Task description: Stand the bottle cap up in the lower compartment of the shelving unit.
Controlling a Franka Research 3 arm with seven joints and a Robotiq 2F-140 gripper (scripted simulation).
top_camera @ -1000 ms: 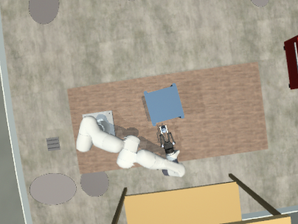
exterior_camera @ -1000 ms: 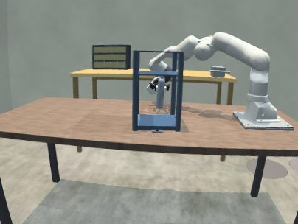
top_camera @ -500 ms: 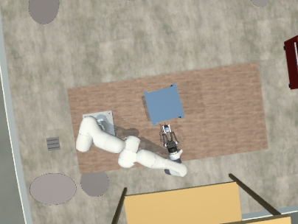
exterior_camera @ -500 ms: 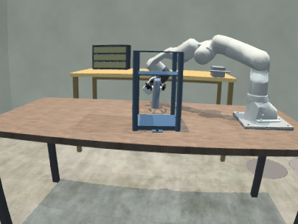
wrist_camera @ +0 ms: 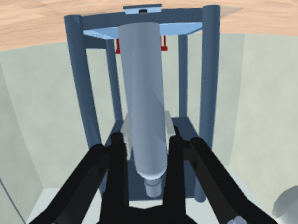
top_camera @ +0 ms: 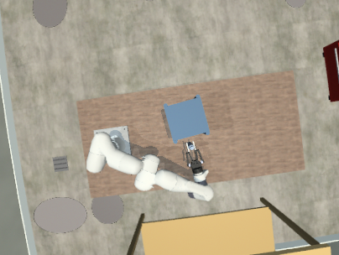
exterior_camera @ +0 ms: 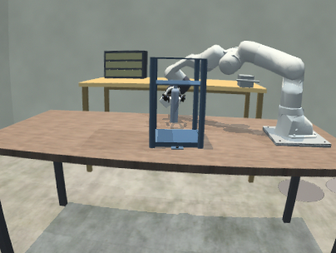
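Right now the shelving unit is 3 cm behind my hand, 20 cm to the left of it and 3 cm above it.
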